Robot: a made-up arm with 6 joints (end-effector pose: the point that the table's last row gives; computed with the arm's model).
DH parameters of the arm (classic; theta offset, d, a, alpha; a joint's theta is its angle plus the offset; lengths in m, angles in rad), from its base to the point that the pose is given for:
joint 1: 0 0.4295 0 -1.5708
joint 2: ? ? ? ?
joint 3: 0 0 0 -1.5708
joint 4: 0 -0.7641 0 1.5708
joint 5: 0 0.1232 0 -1.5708
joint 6: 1.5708 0 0 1.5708
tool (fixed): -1.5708 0 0 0
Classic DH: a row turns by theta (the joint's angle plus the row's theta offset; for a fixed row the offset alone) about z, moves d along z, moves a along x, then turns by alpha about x.
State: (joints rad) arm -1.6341 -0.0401 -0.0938 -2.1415 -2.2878 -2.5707
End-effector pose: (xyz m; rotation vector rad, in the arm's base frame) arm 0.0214 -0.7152 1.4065 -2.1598 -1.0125 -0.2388
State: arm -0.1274 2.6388 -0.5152 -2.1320 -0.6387 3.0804
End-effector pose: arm -0.2118 0.0932 -0.4402 0.5768 2.2236 1.1056
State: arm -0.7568 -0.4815 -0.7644 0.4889 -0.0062 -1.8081
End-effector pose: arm 0.0926 -0.2370 1.2666 1.3509 -0.2663 -0.8303
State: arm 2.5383 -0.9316 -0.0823 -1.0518 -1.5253 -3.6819
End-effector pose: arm 0.2947 -0.1289 1.6021 -0.3692 2.1990 -1.3510
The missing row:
joint 2: -1.5708 0 1.1224 3.1416
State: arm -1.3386 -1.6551 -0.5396 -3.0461 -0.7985 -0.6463
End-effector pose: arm -0.0583 0.7794 1.0161 1.5266 -0.3842 1.7793
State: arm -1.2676 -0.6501 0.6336 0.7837 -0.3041 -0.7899
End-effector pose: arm -0.2464 0.4954 2.0804 -0.5612 -1.0203 -1.3106
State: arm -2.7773 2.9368 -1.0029 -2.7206 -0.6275 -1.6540
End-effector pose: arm 0.2915 -0.0092 -0.0872 1.3635 -0.0952 0.2384
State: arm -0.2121 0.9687 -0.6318 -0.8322 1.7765 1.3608
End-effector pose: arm 0.7756 -0.2519 0.3041 -1.3399 0.5792 -0.9877
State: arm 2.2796 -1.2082 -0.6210 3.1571 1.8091 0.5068
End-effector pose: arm 0.1748 -0.3931 1.2494 0.4805 1.8062 -0.1016
